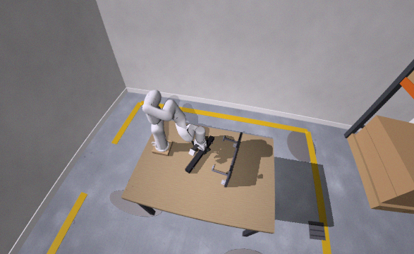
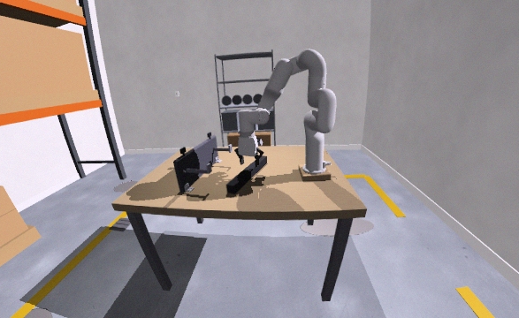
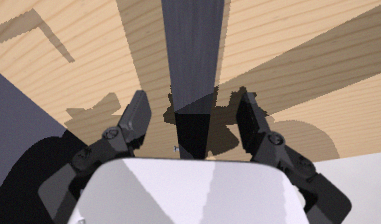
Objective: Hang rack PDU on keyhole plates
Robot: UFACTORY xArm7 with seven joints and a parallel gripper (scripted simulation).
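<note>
The rack PDU lies 2 cm ahead of my hand, 1 cm to the right of it and 5 cm below it. The rest, counted from my hand: panel 28 cm ahead, 8 cm to the right, 1 cm above.
</note>
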